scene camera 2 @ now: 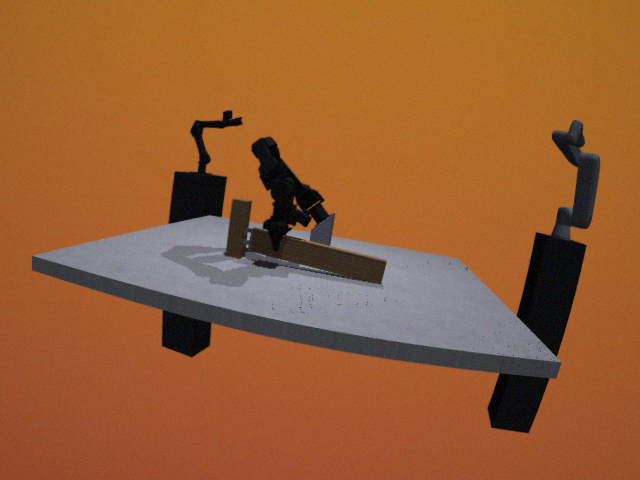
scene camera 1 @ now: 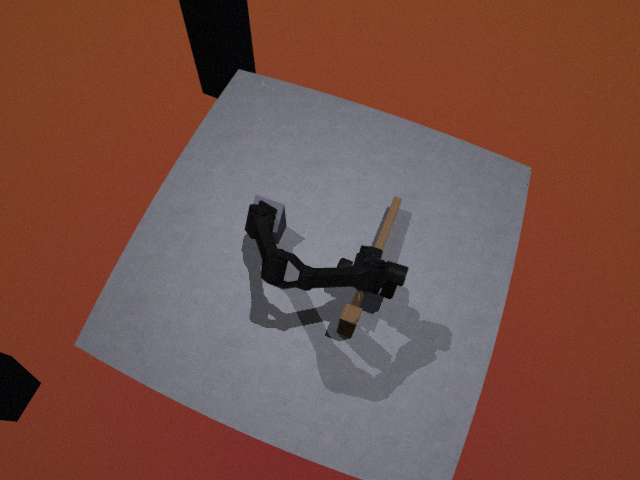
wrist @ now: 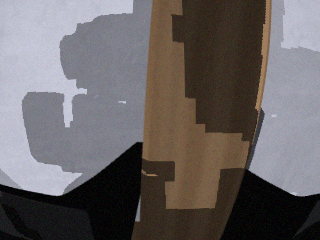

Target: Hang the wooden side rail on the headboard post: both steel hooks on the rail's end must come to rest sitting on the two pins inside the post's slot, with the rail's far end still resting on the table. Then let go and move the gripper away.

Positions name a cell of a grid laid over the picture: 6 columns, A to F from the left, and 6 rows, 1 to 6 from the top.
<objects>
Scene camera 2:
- gripper: C4
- wooden side rail: D4
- headboard post: C3
</objects>
